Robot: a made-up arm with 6 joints.
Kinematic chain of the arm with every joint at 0, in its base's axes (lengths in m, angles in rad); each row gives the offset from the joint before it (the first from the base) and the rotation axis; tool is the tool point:
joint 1: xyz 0 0 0.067 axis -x
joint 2: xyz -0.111 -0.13 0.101 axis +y
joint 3: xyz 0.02 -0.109 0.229 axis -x
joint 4: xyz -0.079 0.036 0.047 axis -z
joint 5: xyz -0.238 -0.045 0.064 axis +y
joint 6: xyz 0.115 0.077 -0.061 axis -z
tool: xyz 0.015 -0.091 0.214
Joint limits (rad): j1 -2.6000..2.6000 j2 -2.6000..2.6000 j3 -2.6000..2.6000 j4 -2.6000..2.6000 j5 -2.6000..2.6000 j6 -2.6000..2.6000
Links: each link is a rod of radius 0.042 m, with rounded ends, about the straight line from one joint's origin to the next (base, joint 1, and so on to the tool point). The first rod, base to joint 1, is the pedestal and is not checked.
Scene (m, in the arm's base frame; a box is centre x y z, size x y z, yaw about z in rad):
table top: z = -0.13
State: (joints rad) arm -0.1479 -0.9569 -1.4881 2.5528 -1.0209 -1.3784
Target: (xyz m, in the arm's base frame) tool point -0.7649 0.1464 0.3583
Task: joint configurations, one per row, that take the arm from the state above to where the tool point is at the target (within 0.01 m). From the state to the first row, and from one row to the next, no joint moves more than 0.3 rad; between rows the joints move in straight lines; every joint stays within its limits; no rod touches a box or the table.
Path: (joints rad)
1: 0.0322 -1.0674 -1.2245 2.4111 -1.1434 -1.3414
2: 0.2123 -1.1779 -0.9610 2.2694 -1.2659 -1.3043
3: 0.3925 -1.2885 -0.6974 2.1277 -1.3885 -1.2673
4: 0.5726 -1.3990 -0.4339 1.9860 -1.5110 -1.2303

